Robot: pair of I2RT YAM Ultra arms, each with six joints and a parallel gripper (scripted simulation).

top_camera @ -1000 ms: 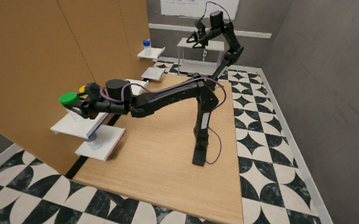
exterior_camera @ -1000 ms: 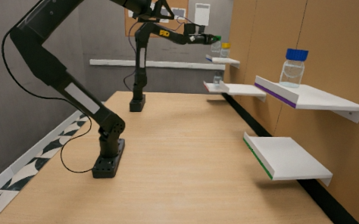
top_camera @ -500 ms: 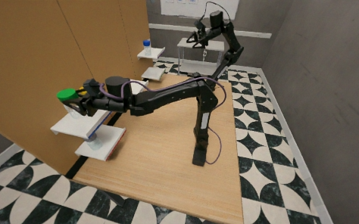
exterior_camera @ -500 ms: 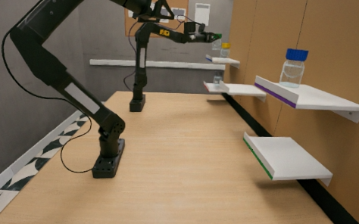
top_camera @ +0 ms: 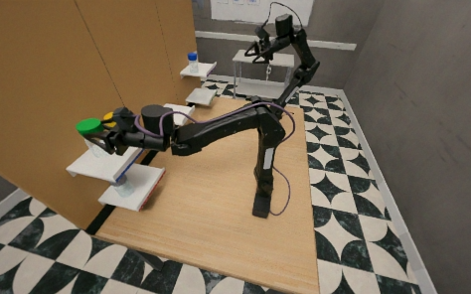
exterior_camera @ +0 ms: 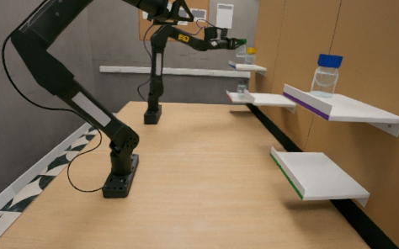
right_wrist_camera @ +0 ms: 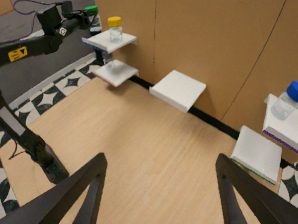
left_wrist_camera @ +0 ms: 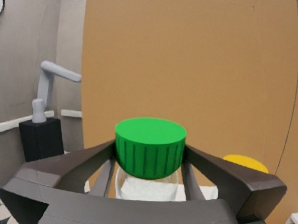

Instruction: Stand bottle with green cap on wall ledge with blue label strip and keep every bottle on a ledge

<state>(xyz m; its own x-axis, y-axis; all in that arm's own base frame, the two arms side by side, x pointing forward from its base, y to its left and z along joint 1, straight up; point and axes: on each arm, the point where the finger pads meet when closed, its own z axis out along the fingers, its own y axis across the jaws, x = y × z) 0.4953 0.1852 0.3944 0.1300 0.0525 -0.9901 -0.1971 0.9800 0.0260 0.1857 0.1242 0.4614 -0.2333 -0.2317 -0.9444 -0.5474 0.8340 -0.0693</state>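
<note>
The yellow-capped bottle lies 10 cm to the right of my left hand, 8 cm below it and 4 cm ahead of it. From my left hand the other things lie so: blue-capped bottle 77 cm to the right, 8 cm below, 6 cm ahead; then green-capped bottle 4 cm below, 1 cm ahead.
</note>
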